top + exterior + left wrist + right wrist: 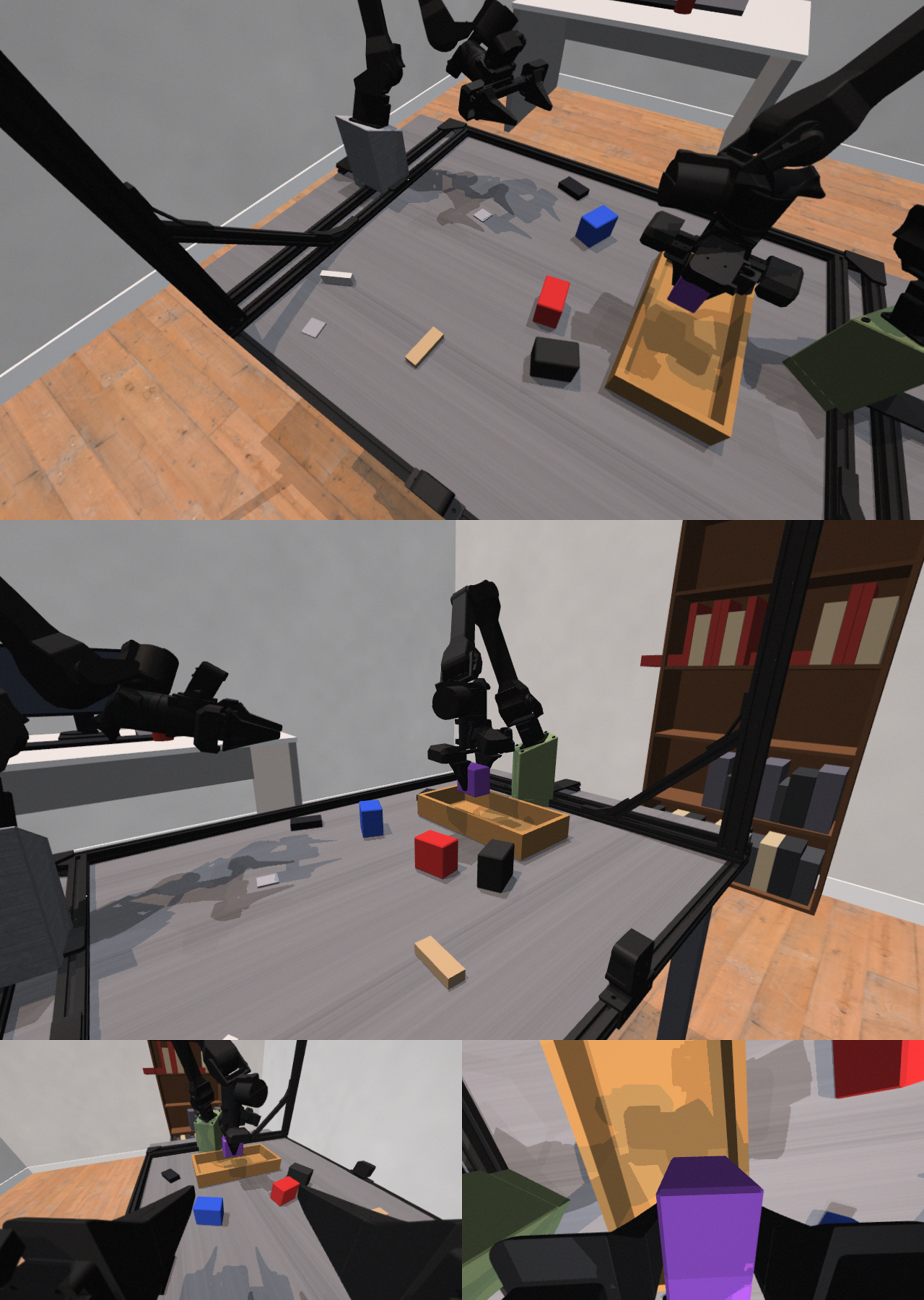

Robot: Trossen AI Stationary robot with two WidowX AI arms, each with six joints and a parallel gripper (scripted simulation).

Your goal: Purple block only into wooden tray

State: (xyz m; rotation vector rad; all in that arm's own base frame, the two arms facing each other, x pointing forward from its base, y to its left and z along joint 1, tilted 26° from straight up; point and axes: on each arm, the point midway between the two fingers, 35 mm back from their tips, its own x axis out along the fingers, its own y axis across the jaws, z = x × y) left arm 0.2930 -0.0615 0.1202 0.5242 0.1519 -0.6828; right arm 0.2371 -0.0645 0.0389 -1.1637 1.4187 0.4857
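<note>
Right now the wooden tray is 2 cm behind my right hand, 3 cm to the right of it and 11 cm below it. From my right hand the other things lie so: blue block 12 cm ahead, 17 cm to the left, 9 cm below; red block 9 cm behind, 18 cm to the left, 9 cm below; purple block 1 cm below.
</note>
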